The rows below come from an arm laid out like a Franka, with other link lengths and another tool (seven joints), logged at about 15 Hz.
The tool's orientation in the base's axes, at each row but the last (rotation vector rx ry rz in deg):
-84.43, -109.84, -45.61
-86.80, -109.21, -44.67
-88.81, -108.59, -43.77
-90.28, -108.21, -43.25
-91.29, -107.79, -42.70
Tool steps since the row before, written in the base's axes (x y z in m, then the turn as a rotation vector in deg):
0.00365, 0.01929, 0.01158, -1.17, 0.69, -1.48
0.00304, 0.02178, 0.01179, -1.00, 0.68, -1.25
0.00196, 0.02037, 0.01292, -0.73, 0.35, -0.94
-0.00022, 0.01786, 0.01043, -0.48, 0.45, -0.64
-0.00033, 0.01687, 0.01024, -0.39, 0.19, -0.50
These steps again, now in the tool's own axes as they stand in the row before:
0.01992, 0.00880, 0.00672, -0.43, -1.15, 1.59
0.02216, 0.00807, 0.00814, -0.30, -0.96, 1.42
0.02257, 0.00627, 0.00609, -0.34, -0.73, 0.94
0.01958, 0.00317, 0.00586, -0.09, -0.45, 0.80
0.01888, 0.00263, 0.00513, -0.18, -0.39, 0.51

